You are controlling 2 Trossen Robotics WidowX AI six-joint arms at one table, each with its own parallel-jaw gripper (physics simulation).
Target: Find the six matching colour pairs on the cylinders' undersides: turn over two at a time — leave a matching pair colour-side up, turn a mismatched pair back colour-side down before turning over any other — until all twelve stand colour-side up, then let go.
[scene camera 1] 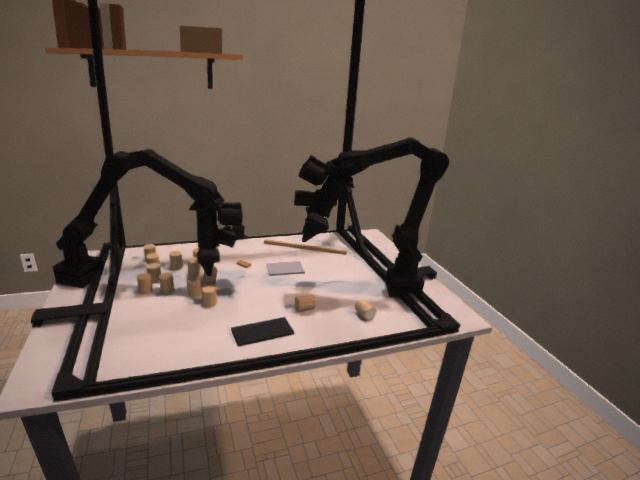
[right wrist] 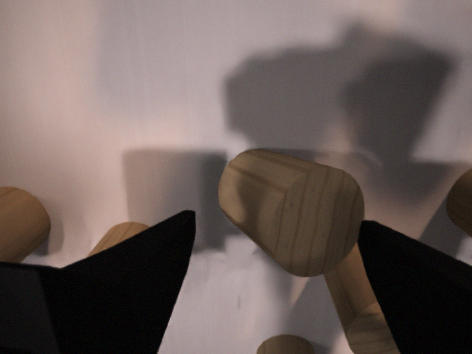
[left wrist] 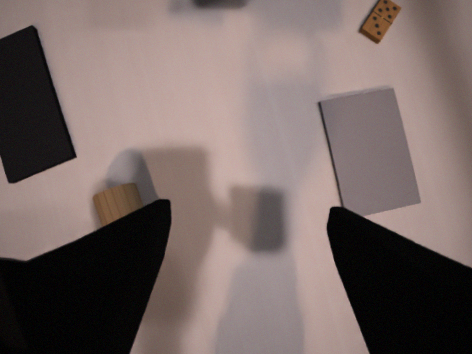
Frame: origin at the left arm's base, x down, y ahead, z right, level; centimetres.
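Seen in the pictures: left gripper, fingertip midpoint: (scene camera 1: pixel 303 237) (left wrist: pixel 250 214); right gripper, fingertip midpoint: (scene camera 1: pixel 208 271) (right wrist: pixel 276 226); left arm's base, origin of the base link: (scene camera 1: pixel 405 272); right arm's base, origin of the base link: (scene camera 1: pixel 77 261).
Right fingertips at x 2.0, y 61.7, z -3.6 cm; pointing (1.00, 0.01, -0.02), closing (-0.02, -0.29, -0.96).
Pixels of each thing's top centre, then the offset from my right fingertips to it.
- large cylinder, middle of its top: (right wrist: pixel 293 245) (scene camera 1: pixel 209 266) dx -1.7, dy -0.4, dz -0.2 cm
- black slab, middle of its top: (left wrist: pixel 19 101) (scene camera 1: pixel 262 329) dx +3.7, dy -20.2, dz -22.6 cm
- grey slab, middle of its top: (left wrist: pixel 371 151) (scene camera 1: pixel 285 267) dx +3.9, dy -22.7, dz +13.1 cm
- domino, middle of its top: (left wrist: pixel 382 17) (scene camera 1: pixel 243 262) dx +3.7, dy -8.2, dz +14.0 cm
- long wooden stick, middle of its top: (scene camera 1: pixel 304 245) dx +3.2, dy -28.5, dz +30.8 cm
Several plain wooden cylinders, such as one (scene camera 1: pixel 209 296) and another (scene camera 1: pixel 144 283), stand grouped on the picture's left, wood-coloured tops up. One cylinder (scene camera 1: pixel 305 302) (left wrist: pixel 119 202) lies on its side; another (scene camera 1: pixel 364 310) lies farther right, showing a pale end. My right gripper (scene camera 1: pixel 208 273) (right wrist: pixel 276 226) is open and points down at the group. In the right wrist view a large cylinder (right wrist: pixel 320 220) shows between and below the fingers, nearer the right-hand finger; contact cannot be told. My left gripper (scene camera 1: pixel 306 239) (left wrist: pixel 250 214) is open and empty, high above the table. Undersides of the standing cylinders are hidden.
A black slab (scene camera 1: pixel 262 331) (left wrist: pixel 35 105) lies near the front edge. A grey slab (scene camera 1: pixel 285 268) (left wrist: pixel 372 150), a domino (scene camera 1: pixel 243 263) (left wrist: pixel 381 21) and a long wooden stick (scene camera 1: pixel 305 246) lie farther back. A black frame (scene camera 1: pixel 268 359) borders the table.
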